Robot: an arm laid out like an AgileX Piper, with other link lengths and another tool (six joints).
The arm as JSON. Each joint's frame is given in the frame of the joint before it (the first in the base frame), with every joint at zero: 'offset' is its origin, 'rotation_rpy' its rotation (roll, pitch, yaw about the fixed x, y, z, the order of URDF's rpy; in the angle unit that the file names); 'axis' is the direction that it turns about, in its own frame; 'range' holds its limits. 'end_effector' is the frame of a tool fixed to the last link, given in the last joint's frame.
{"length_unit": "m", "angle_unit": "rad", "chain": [
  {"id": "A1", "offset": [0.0, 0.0, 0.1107], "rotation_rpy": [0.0, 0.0, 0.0], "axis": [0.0, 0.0, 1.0], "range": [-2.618, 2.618]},
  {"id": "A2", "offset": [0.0, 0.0, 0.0], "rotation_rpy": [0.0, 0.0, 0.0], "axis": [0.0, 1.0, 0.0], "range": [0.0, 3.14]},
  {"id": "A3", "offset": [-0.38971, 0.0, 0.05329], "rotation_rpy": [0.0, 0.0, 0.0], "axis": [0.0, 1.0, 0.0], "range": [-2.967, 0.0]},
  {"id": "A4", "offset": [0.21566, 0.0, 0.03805], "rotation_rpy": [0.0, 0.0, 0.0], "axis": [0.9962, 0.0, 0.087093], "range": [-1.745, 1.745]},
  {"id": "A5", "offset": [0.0, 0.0, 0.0], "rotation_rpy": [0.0, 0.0, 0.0], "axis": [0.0, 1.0, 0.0], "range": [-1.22, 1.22]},
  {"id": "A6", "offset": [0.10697, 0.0, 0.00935], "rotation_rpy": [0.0, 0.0, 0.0], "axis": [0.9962, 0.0, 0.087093], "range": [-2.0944, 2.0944]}
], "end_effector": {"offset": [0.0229, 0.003, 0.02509], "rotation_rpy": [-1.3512, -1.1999, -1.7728]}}
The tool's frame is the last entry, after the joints.
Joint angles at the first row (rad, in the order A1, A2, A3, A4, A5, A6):
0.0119 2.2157 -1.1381 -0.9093 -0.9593 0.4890
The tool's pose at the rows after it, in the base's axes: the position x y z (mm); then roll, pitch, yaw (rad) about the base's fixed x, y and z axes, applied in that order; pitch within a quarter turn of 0, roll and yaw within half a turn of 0:
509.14, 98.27, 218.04, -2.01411, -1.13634, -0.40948
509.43, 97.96, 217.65, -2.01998, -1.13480, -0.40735
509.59, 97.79, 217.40, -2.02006, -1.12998, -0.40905
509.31, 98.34, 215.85, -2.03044, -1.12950, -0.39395
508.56, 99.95, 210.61, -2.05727, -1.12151, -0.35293
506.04, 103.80, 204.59, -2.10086, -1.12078, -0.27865
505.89, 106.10, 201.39, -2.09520, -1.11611, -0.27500
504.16, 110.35, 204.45, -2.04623, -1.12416, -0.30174
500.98, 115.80, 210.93, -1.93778, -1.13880, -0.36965
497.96, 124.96, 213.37, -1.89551, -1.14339, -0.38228
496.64, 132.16, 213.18, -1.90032, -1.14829, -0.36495
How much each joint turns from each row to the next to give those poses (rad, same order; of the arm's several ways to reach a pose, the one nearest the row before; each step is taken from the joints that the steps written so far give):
0.0000 0.0000 -0.0001 -0.0025 -0.0369 0.0001
0.0000 0.0000 0.0001 0.0018 0.0039 -0.0001
0.0000 0.0000 0.0000 0.0000 0.0022 0.0047
0.0000 0.0024 0.0000 -0.0068 0.0000 -0.0002
0.0001 0.0082 0.0000 -0.0211 0.0000 0.0053
0.0015 0.0089 0.0000 -0.0378 -0.0036 0.0000
0.0036 0.0077 0.0000 -0.0024 -0.0071 0.0000
0.0063 0.0000 0.0000 0.0000 -0.0253 0.0000
0.0068 0.0000 0.0000 0.0000 -0.0538 0.0000
0.0170 0.0000 0.0000 0.0000 -0.0202 0.0000
0.0147 0.0009 -0.0019 0.0017 0.0020 -0.0051

